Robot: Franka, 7 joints.
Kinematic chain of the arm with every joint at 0, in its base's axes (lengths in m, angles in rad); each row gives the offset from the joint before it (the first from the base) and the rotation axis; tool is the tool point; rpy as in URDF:
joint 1: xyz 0 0 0.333 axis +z
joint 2: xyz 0 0 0 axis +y
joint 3: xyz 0 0 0.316 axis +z
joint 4: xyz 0.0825 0 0 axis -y
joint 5: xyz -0.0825 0 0.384 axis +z
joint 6: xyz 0 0 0 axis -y
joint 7: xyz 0.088 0 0 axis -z
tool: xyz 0 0 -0.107 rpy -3.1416 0 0
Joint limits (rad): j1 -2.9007..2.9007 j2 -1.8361..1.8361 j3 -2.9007..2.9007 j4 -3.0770..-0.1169 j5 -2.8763..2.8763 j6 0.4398..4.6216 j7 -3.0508..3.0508
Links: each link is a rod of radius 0.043 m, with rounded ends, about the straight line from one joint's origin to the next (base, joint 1, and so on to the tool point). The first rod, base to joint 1, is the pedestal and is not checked.
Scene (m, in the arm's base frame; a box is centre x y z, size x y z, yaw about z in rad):
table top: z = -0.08
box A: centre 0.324 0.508 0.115 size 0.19 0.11 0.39 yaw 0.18
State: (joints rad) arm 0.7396 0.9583 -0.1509 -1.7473 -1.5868 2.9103 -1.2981
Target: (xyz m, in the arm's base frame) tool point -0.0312 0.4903 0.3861
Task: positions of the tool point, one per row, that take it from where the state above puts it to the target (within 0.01 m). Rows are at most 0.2 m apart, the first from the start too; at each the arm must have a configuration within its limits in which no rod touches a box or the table.
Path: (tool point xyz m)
1: 0.3589 0.3586 0.0150
2: 0.2612 0.3295 0.0302
3: 0.1720 0.2930 0.0604
4: 0.0943 0.2493 0.1016
5: 0.0834 0.3530 0.1658
6: 0.0413 0.4384 0.2625
7: -0.0312 0.4903 0.3861

